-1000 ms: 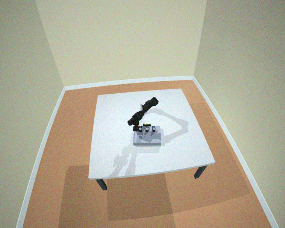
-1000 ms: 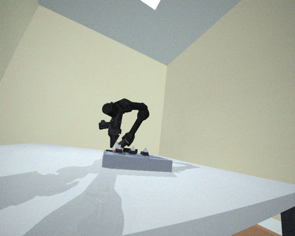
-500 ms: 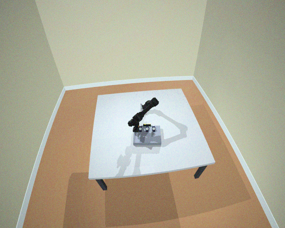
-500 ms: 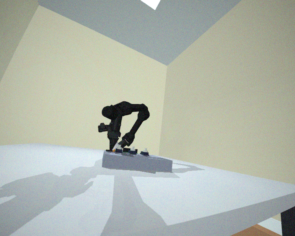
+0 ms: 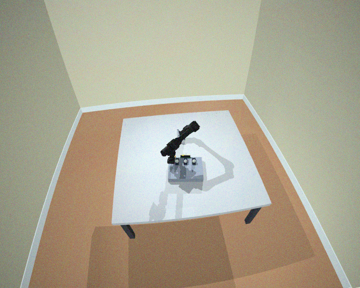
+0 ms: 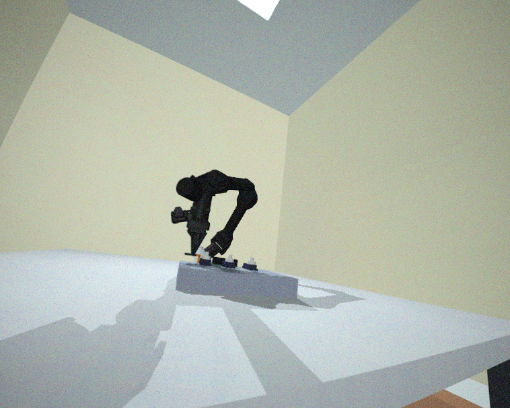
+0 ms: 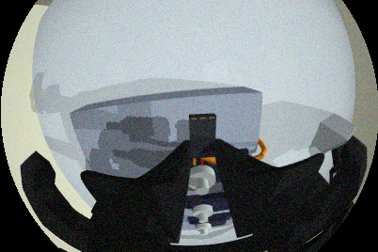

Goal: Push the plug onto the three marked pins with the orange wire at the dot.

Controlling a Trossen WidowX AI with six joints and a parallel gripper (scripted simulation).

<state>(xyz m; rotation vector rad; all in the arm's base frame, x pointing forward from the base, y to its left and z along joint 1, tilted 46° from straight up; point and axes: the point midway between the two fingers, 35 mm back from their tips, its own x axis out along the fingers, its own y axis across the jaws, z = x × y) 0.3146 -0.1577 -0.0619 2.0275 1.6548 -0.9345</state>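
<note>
Now: the yellow band 11 cm to the left of my gripper tip and 4 cm behind it. From my gripper tip the other things lie so: grey printed holder 12 cm ahead, 9 cm to the left, 5 cm below; then pin strip 13 cm to the left, 3 cm behind, 1 cm below; then servo 12 cm to the left, 3 cm below, 1 cm ahead.
</note>
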